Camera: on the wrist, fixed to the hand. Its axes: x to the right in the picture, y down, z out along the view.
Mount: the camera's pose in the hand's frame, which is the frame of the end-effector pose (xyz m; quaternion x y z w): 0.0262 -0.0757 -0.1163 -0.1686 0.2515 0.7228 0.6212
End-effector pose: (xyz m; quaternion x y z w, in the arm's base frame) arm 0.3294 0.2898 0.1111 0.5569 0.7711 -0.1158 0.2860
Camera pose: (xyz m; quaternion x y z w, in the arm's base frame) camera 0.2174 0.3417 0.1797 0.8842 0.1679 0.4049 0.1613
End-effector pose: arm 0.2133 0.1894 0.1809 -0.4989 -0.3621 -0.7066 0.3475
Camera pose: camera 0.0892 0.1237 0.1656 -0.4525 0.3422 -0.3743 0.7335
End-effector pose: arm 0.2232 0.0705 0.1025 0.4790 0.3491 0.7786 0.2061
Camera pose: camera 0.1067 0.0982 0.0276 -0.3193 0.2088 -0.8120 0.4418
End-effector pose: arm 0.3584 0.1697 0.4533 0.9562 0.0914 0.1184 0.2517
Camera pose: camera 0.3430 0.2941 0.5183 0.5878 -0.5910 0.5114 0.2090
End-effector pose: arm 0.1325 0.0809 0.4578 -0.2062 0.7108 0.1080 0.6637
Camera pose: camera 0.0601 -0.0402 0.4521 0.2466 0.7393 0.6148 0.1207
